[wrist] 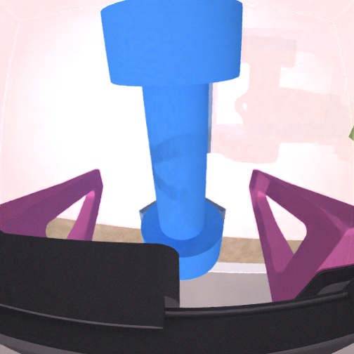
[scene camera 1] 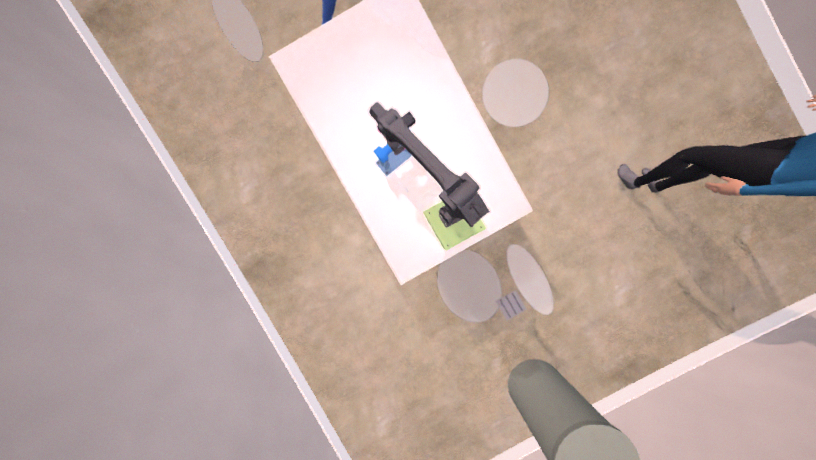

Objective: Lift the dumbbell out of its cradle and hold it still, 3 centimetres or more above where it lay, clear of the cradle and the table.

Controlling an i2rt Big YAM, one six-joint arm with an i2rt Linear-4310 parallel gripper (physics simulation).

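Frame: origin at the arm's base, x ahead, y left, z up, level; centimetres.
Where they show: gripper, between the fingertips: (scene camera 1: 393,142).
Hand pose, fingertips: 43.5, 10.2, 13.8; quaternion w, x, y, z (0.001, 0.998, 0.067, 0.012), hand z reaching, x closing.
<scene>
Each offset is from my fingertips to the top centre of the thing, as dx, dy, dz. "spot": to the spot under its first point. Level surfaces: height alone.
The blue dumbbell @(-0.2, +0.1, +1.7) (scene camera 1: 382,153) (wrist: 177,125) rests in its blue-grey cradle @(spot: -4.0, +3.2, -23.1) (scene camera 1: 394,165) on the table. In the wrist view its handle runs up the middle, with the larger-looking head at the top and the other head low. Slivers of the cradle show beside the handle and behind the lower head. My gripper (scene camera 1: 391,141) (wrist: 175,177) is open and empty. Its two magenta fingers stand wide apart, one on each side of the handle, with a gap on both sides. The arm hides part of the dumbbell in the scene view. The height of the fingertips over the handle is hard to tell.
The arm stands on a green base plate (scene camera 1: 455,235) near one end of the white table @(dz -23.9) (scene camera 1: 342,74). In the wrist view the arm's shadow falls right of the dumbbell, and a table edge passes behind the lower head. A person (scene camera 1: 737,165) stands off to the right.
</scene>
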